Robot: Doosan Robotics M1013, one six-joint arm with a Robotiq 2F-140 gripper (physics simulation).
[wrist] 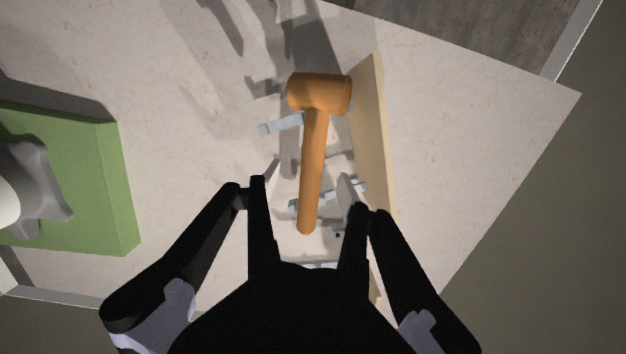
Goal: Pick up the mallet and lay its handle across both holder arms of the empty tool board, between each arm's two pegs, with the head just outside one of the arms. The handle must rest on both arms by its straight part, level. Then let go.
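Seen in the pictures: gripper, fingertip midpoint: (308, 176); arm's base at its link origin: (14, 179).
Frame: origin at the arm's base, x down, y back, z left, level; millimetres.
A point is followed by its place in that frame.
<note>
The orange mallet (312, 160) @(x -50, y -607, z 129 mm) lies across the two grey holder arms of the tan tool board (372, 130) @(x -89, y -678, z 191 mm) in the wrist view. Its head (319, 92) @(x -59, y -604, z 229 mm) is at the top, just outside the upper arm (281, 124) @(x -11, y -549, z 174 mm). Its handle runs down over that arm and across the lower arm (330, 195) @(x -11, y -656, z 48 mm), with the handle's end beyond it. The pegs are partly hidden, so the handle's exact place between them is hard to tell. My gripper (308, 176) @(x -121, y -601, z 130 mm) is open, with its fingers apart on either side of the handle, holding nothing. Whether the handle is exactly level cannot be told from above.
A green block (112, 185) @(x 25, y -182, z -3 mm) with a grey part (40, 180) @(x -14, y -81, z 14 mm) on it stands at the left. Small grey fittings (338, 233) @(x 48, y -712, z -97 mm) show below the lower arm, beside my right finger. The pale table top (450, 150) @(x 62, y -937, z 160 mm) ends at a slanting edge on the right.
</note>
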